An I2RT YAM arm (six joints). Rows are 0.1 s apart.
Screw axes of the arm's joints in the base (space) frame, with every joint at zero. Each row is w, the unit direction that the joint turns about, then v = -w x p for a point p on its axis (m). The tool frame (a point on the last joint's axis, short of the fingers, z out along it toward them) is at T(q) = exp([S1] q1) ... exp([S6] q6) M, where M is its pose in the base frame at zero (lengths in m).
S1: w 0 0 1 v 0 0 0
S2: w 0 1 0 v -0.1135 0 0.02
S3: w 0 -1 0 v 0.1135 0 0.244
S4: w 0 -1 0 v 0.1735 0 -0.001
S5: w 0 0 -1 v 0 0.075 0
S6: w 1 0 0 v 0 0.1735 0
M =
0 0 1 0.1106
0 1 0 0
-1 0 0 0.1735
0 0 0 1
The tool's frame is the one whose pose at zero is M.
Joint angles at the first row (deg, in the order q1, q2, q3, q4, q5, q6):
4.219, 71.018, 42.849, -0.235, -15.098, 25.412
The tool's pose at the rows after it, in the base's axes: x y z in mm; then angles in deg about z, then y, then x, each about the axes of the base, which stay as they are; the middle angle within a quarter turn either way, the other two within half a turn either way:
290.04, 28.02, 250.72, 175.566, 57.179, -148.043
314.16, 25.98, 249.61, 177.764, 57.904, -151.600
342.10, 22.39, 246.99, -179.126, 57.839, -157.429
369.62, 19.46, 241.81, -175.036, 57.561, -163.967
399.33, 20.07, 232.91, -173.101, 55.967, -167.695
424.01, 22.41, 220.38, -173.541, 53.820, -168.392
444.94, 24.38, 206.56, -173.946, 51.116, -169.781
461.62, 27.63, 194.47, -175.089, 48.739, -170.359
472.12, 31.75, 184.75, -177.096, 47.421, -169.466
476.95, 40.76, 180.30, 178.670, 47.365, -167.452
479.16, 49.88, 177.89, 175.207, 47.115, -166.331
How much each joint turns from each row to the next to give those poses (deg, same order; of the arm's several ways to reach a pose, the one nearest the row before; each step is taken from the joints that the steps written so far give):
-0.303, 4.105, 3.204, 1.115, 1.871, -0.250
-0.494, 5.701, 4.292, 1.096, 1.591, -1.100
-0.648, 6.484, 5.702, -0.595, 2.249, -2.390
-0.382, 6.355, 5.746, -0.766, 2.911, -1.821
0.058, 7.046, 6.684, -1.663, 1.672, -1.352
0.184, 6.233, 5.699, -1.649, 0.125, -1.087
0.167, 5.644, 5.471, -2.640, 0.482, -1.624
0.318, 4.681, 4.812, -2.528, 0.219, -1.555
0.390, 3.129, 2.867, -0.921, -0.518, -1.173
0.997, 1.441, 1.099, 0.609, -0.605, -2.069
1.060, 0.823, 0.732, 0.082, -0.004, -1.939

